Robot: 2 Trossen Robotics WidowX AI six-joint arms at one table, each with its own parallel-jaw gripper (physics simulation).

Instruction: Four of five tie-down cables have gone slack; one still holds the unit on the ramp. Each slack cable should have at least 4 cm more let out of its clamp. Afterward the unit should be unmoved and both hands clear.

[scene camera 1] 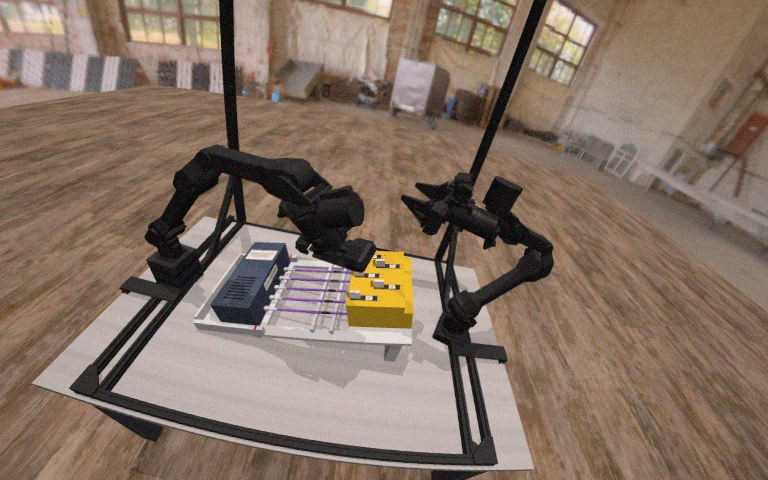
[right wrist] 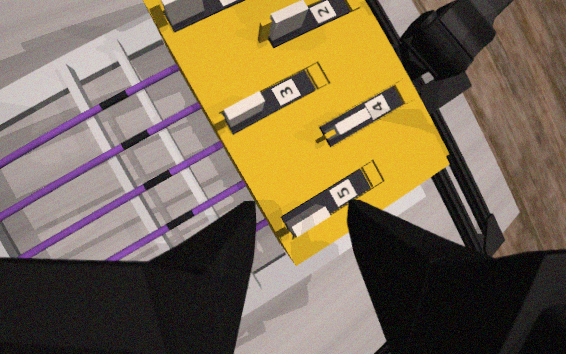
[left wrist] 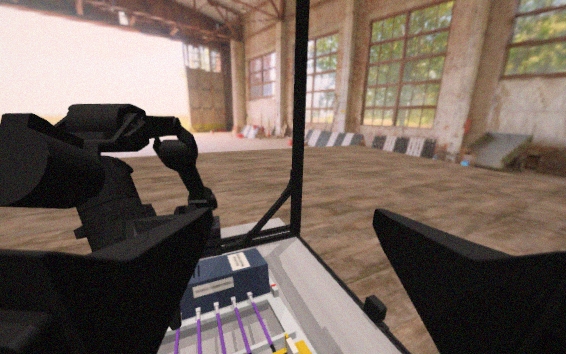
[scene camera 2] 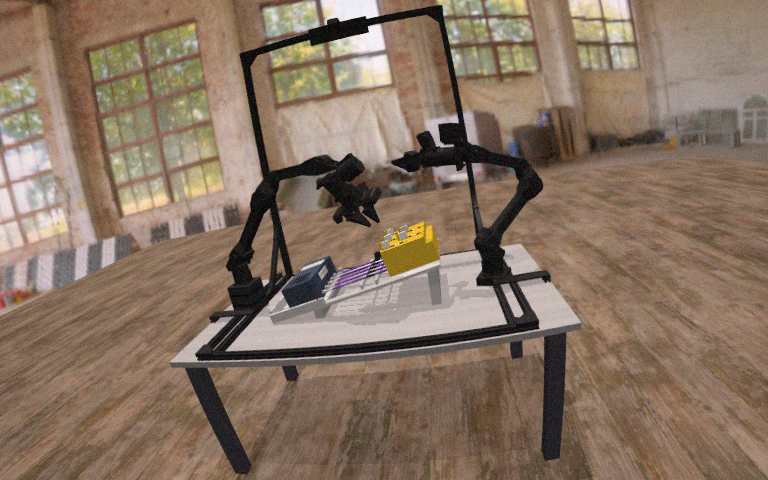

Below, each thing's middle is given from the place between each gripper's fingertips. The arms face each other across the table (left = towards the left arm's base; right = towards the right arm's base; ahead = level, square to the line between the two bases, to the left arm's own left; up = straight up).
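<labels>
Clamp 5 (right wrist: 312,212): 5 cm to the right of my left hand, 12 cm ahead of it, 24 cm below it.
Clamp 5 from my right hand: 7 cm below, 5 cm to the left, 2 cm ahead.
</labels>
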